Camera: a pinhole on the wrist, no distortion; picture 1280 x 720 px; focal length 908.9 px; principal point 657.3 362.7 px. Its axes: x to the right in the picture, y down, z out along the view. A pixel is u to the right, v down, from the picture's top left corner.
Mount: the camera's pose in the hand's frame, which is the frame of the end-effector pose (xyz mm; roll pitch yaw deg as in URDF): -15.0 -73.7 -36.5 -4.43 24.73 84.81
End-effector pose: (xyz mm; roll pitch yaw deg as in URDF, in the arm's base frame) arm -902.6 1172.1 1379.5 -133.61 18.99 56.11
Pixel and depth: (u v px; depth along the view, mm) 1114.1 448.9 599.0
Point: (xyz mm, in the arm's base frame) -1012.0 934.7 845.7
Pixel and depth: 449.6 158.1 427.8
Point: -1156.7 1295.3 1092.4
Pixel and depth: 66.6 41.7 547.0
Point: -1364.2 1508.4 1053.3
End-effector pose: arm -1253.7 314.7 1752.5 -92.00 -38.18 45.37
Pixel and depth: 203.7 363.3 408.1
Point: -1610.6 552.4 1778.6
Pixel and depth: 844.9 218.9 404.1
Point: -1362.5 621.5 1636.3
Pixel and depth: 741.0 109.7 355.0
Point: -1361.6 596.2 1710.9
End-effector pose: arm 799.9 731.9 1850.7 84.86 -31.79 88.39
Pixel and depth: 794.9 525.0 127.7
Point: 868.1 692.2 1833.5
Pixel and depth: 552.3 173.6 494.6
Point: 1233.3 712.0 1983.4
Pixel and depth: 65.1 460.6 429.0
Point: 1275.4 685.7 1712.3
